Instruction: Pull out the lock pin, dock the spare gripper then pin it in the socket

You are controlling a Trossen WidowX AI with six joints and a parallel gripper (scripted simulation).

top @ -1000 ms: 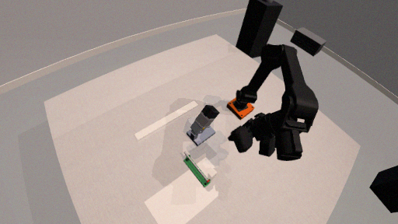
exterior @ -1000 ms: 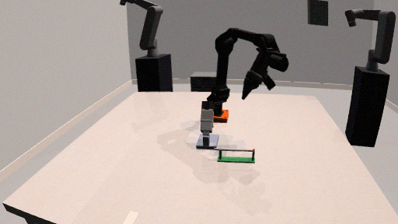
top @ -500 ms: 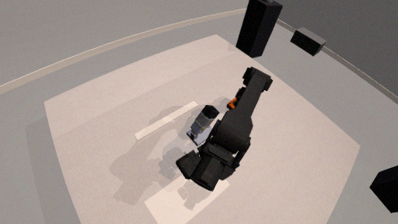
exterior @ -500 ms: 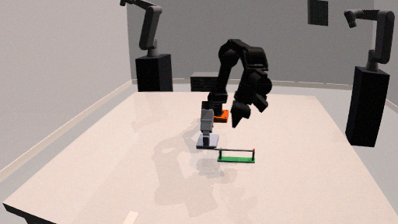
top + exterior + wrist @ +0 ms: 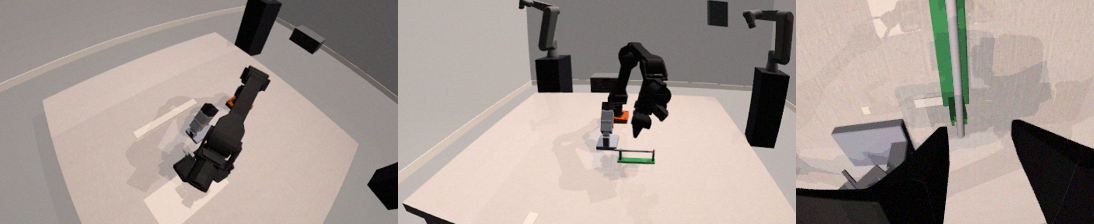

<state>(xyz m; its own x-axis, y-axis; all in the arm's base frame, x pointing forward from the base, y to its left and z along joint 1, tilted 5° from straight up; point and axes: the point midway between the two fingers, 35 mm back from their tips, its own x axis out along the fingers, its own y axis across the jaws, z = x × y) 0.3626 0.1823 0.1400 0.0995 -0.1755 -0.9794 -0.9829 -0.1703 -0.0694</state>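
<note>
Now: gripper tip 90 mm above the green pin rest, 10 mm to the right of it and 10 mm past it. From my gripper tip the other things lie so: spare gripper (140 mm to the right, 120 mm behind, 10 mm above); grey mount (130 mm to the right, 100 mm behind, 60 mm below).
</note>
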